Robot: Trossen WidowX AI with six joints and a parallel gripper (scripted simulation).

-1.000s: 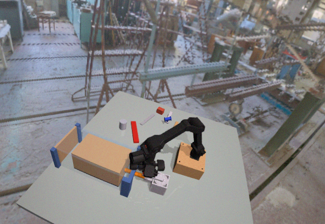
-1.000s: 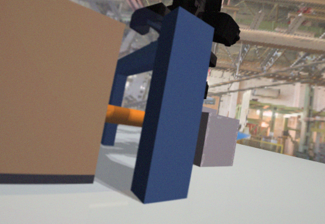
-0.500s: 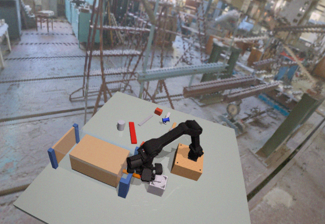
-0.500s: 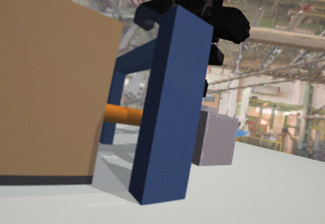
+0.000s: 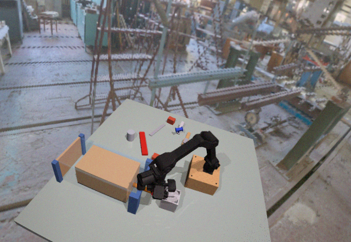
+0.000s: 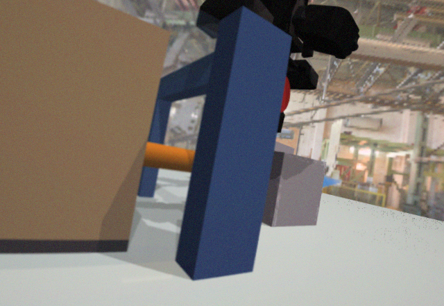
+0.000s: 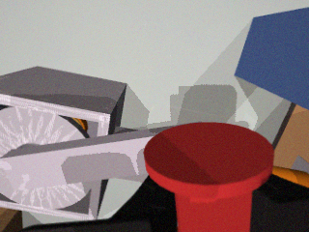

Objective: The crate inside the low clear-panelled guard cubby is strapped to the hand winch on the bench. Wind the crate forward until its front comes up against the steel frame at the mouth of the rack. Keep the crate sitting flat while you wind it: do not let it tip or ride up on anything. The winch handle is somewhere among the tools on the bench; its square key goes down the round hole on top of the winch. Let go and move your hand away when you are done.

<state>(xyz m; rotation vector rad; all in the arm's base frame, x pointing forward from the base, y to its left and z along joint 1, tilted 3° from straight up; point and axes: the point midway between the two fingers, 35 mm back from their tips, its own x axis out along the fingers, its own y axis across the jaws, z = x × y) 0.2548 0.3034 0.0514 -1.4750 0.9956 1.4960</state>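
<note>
The blue steel frame is 7 cm ahead of my gripper tip, 3 cm to the right of it and 1 cm below it. Round my gripper tip: winch handle with red knob (3 cm behind, 2 cm to the right, 1 cm below); grey winch (11 cm behind, 5 cm to the right, 8 cm below); red bar (23 cm ahead, 41 cm to the right, 10 cm below).
</note>
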